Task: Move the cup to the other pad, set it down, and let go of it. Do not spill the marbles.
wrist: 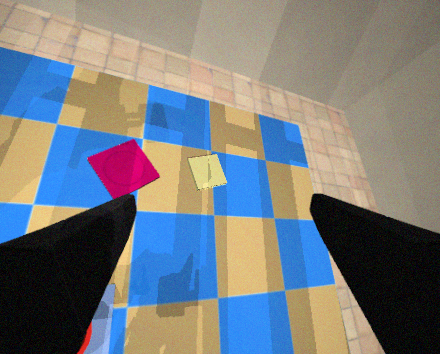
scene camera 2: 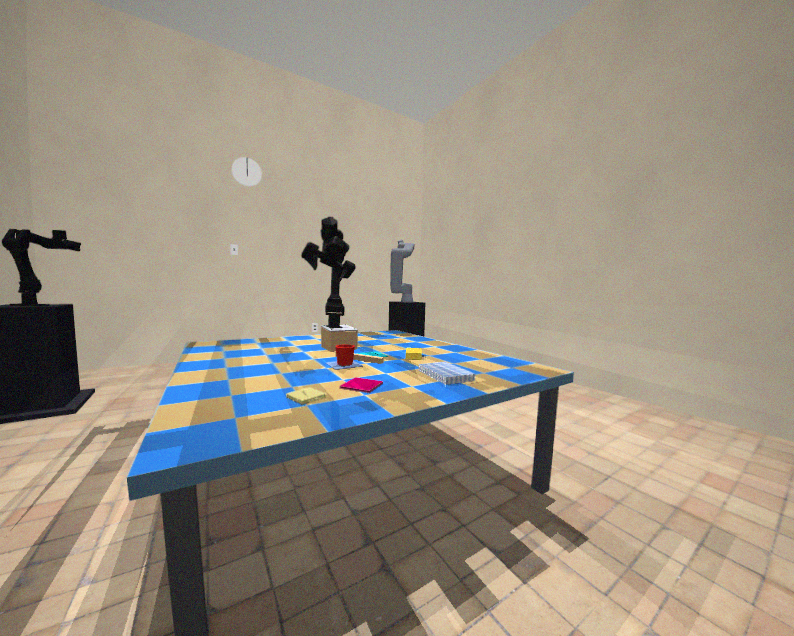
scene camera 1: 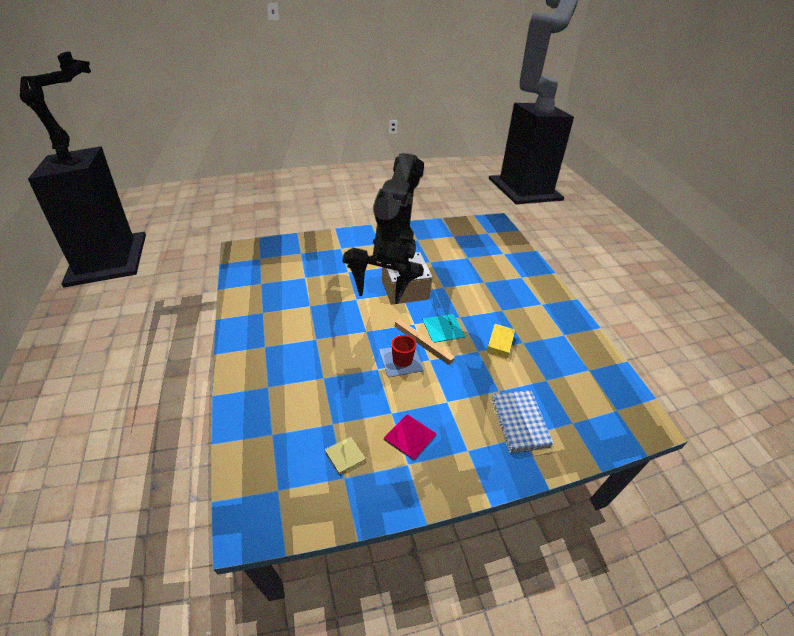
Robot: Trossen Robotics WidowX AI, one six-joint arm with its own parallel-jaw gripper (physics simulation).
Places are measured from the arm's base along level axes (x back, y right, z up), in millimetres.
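Pixels of known places: gripper, fingertip midpoint: point(wrist: 224, 202) point(scene camera 2: 328, 275) point(scene camera 1: 379, 299); arm's base at its link origin: point(scene camera 2: 334, 326).
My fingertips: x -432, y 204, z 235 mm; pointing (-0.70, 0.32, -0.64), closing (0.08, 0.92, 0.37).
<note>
For each thing: its top centre in the pictures, then the offset to it from my fingertips. "*": a spot on its surface instead.
- red cup at its top centre: point(wrist: 57, 336) point(scene camera 1: 403, 343) point(scene camera 2: 345, 346) dx +91, dy -107, dz -267 mm
- grey-blue pad at its top centre: point(wrist: 70, 327) point(scene camera 1: 401, 359) point(scene camera 2: 343, 363) dx +94, dy -104, dz -338 mm
- magenta square pad at its top centre: point(wrist: 125, 167) point(scene camera 1: 410, 435) point(scene camera 2: 362, 383) dx -171, dy -42, dz -333 mm
- wooden bar at a spot on its surface: point(scene camera 1: 427, 344) * dx +118, dy -196, dz -322 mm
- teal square at a spot on its surface: point(scene camera 1: 444, 327) * dx +190, dy -286, dz -338 mm
- yellow block at its top centre: point(scene camera 1: 502, 337) point(scene camera 2: 413, 350) dx +73, dy -435, dz -312 mm
- checkered cloth at its top centre: point(scene camera 1: 522, 417) point(scene camera 2: 445, 368) dx -218, dy -350, dz -316 mm
- pale yellow square at a spot on its surface: point(wrist: 207, 171) point(scene camera 1: 345, 453) point(scene camera 2: 306, 393) * dx -177, dy +133, dz -332 mm
The red cup point(scene camera 1: 403, 353) point(scene camera 2: 344, 355) point(wrist: 87, 341) stands upright on a grey-blue pad point(scene camera 1: 412, 371) point(wrist: 104, 327) near the middle of the table. In the wrist view a sliver of it shows beside the left finger. The marbles cannot be made out. A magenta square pad point(scene camera 1: 410, 437) point(scene camera 2: 361, 384) point(wrist: 123, 169) with a faint circle lies flat nearer the front edge. My gripper point(scene camera 1: 379, 299) point(scene camera 2: 328, 272) point(wrist: 224, 202) is wide open and empty, high above the table, behind the cup and a little to its left in scene camera 1.
A wooden bar point(scene camera 1: 427, 344) lies close beside the cup's pad, with a teal square point(scene camera 1: 444, 327) behind it. A yellow block point(scene camera 1: 501, 340) point(scene camera 2: 413, 353) and checkered cloth point(scene camera 1: 522, 421) point(scene camera 2: 447, 373) are to the right. A pale yellow square point(scene camera 1: 345, 455) point(scene camera 2: 306, 396) point(wrist: 207, 171) lies left of the magenta pad.
</note>
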